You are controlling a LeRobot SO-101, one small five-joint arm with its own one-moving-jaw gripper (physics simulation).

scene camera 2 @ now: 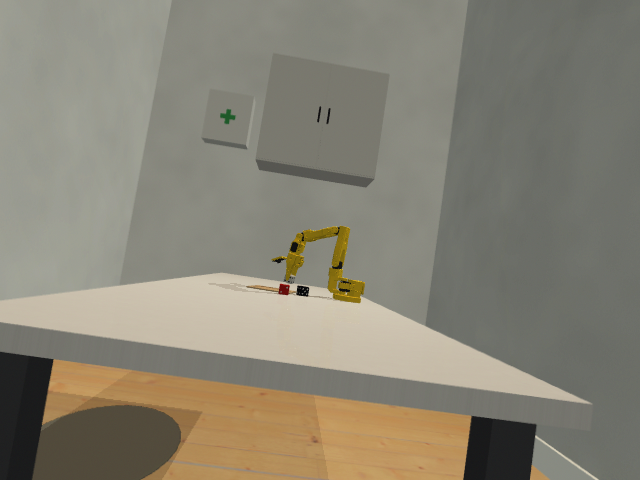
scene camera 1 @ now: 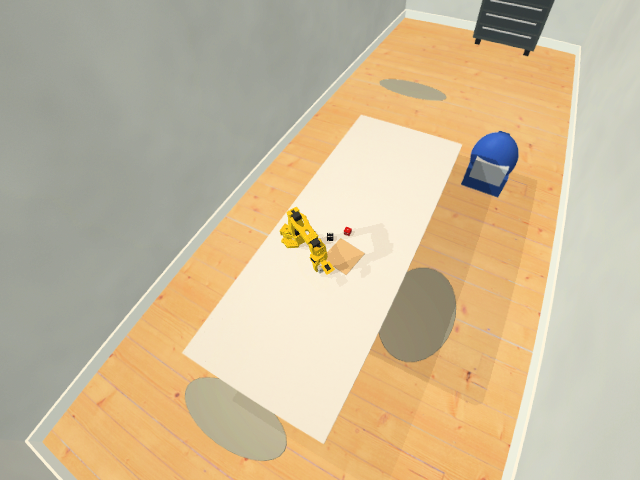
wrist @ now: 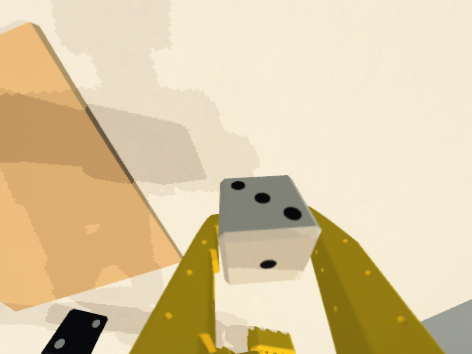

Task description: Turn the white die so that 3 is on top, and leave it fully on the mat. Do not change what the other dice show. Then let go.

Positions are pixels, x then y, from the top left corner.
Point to a white die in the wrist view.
At 266, 232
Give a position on a tan mat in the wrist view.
81, 222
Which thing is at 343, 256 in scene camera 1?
A tan mat.
